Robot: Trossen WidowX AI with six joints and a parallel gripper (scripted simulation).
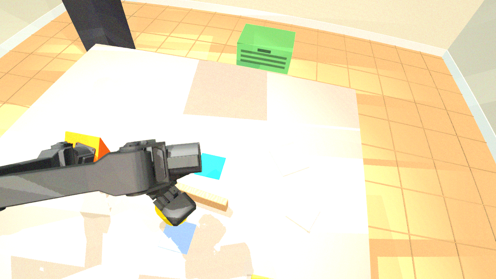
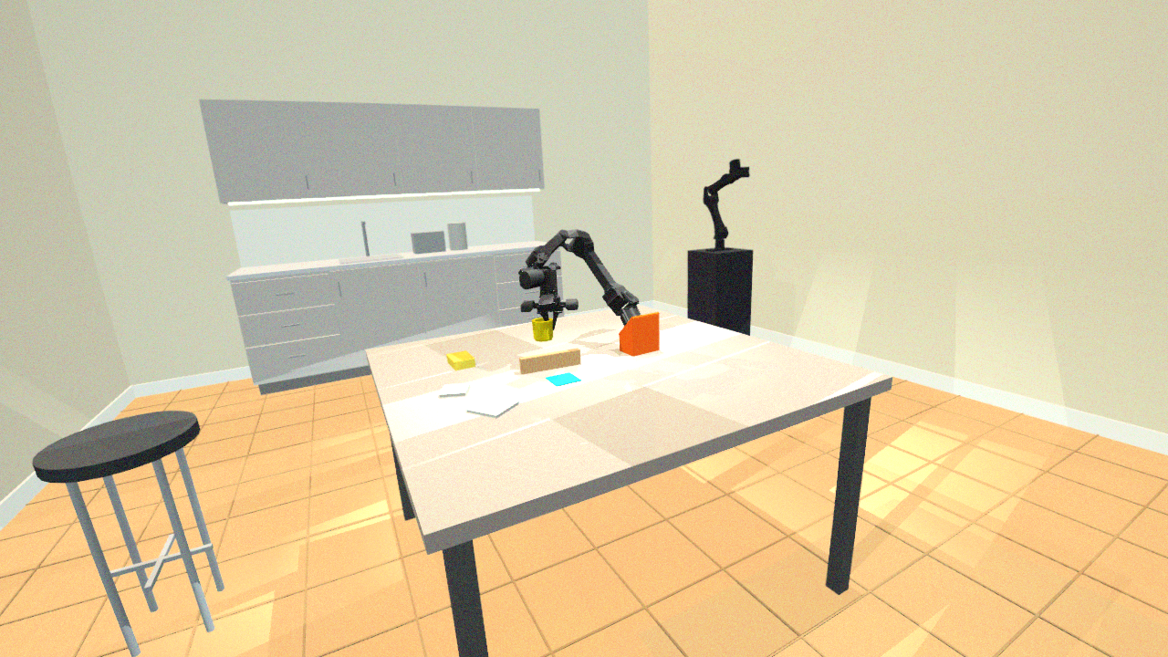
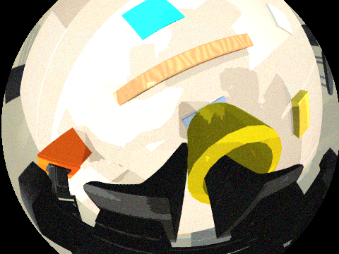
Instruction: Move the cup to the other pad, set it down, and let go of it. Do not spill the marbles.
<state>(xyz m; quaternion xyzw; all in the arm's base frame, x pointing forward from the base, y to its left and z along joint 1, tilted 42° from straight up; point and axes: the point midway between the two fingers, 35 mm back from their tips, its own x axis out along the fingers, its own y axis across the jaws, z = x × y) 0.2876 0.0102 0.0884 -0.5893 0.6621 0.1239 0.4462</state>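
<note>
Now: gripper tip 40 mm short of the cyan pad, 180 mm to the right of it and 120 mm above it. The rest, counted from my gripper tip: light blue pad (30 mm ahead, 50 mm to the right, 120 mm below); then wooden bar (30 mm ahead, 70 mm to the left, 90 mm below); then yellow cup (20 mm ahead, 10 mm to the right).
</note>
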